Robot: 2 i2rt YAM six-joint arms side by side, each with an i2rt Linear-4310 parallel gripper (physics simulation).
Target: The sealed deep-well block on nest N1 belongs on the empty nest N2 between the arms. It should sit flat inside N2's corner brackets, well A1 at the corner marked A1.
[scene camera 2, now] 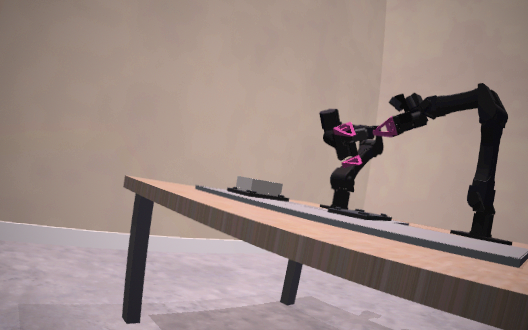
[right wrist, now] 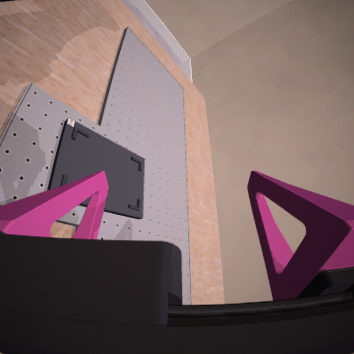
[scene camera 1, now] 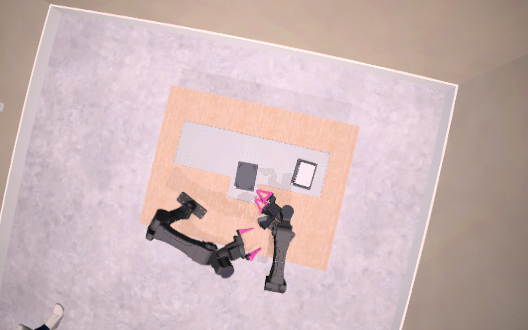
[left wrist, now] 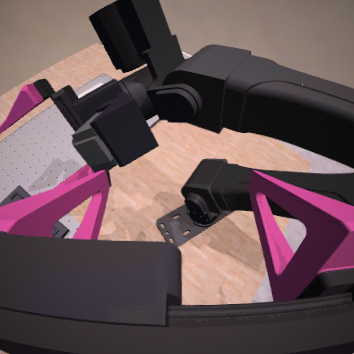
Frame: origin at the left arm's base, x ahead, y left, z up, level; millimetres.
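Where they show: left gripper, fingertip midpoint: (scene camera 2: 373, 132) (scene camera 1: 257, 237) (left wrist: 178, 178); right gripper, fingertip midpoint: (scene camera 2: 357, 150) (right wrist: 177, 178) (scene camera 1: 255, 194) (left wrist: 24, 166); left arm's base at its link origin: (scene camera 2: 479, 239) (scene camera 1: 192, 205); right arm's base at its link origin: (left wrist: 201, 212).
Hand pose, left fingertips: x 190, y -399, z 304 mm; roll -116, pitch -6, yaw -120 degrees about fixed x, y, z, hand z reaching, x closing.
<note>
Things, the pixels of their top centre, and the offset from my left fingertips. "*": a spot on its surface instead. Level surfaces: height alone.
- sealed block at its top centre: (scene camera 2: 260, 179) (scene camera 1: 305, 174) 383 mm ahead, 29 mm right, 238 mm down
- dark nest N1 at its top centre: (scene camera 2: 258, 191) (scene camera 1: 304, 174) 383 mm ahead, 29 mm right, 274 mm down
- dark nest N2 at its top centre: (right wrist: 110, 171) (left wrist: 17, 226) (scene camera 2: 361, 210) (scene camera 1: 245, 176) 161 mm ahead, 239 mm left, 274 mm down
- small white tag at a spot on its surface: (right wrist: 71, 122) * 71 mm ahead, 253 mm left, 279 mm down
- grey perforated board at its surface level: 291 mm down
- wooden table at its surface level: 304 mm down
The sealed block (scene camera 1: 305, 174) (scene camera 2: 260, 186) is pale and sits on the dark nest N1 (scene camera 1: 307, 161) (scene camera 2: 257, 194). The dark nest N2 (scene camera 1: 246, 176) (scene camera 2: 360, 214) (right wrist: 107, 160) is empty; its corner brackets show in the right wrist view, with a small white tag (right wrist: 71, 122) at one corner. My right gripper (scene camera 1: 257, 198) (scene camera 2: 348, 145) (right wrist: 177, 178) is open and empty, raised above the table near N2's lower right corner in scene camera 1. My left gripper (scene camera 1: 257, 239) (scene camera 2: 375, 132) (left wrist: 178, 178) is open and empty, raised below it in that view, farther from both nests.
A grey perforated board (scene camera 1: 207, 147) (right wrist: 145, 95) lies under the nests on the wooden table (scene camera 1: 265, 127) (scene camera 2: 210, 200). The right arm (scene camera 1: 281, 250) (left wrist: 220, 90) crosses much of the left wrist view. Both grippers are close together in scene camera 1.
</note>
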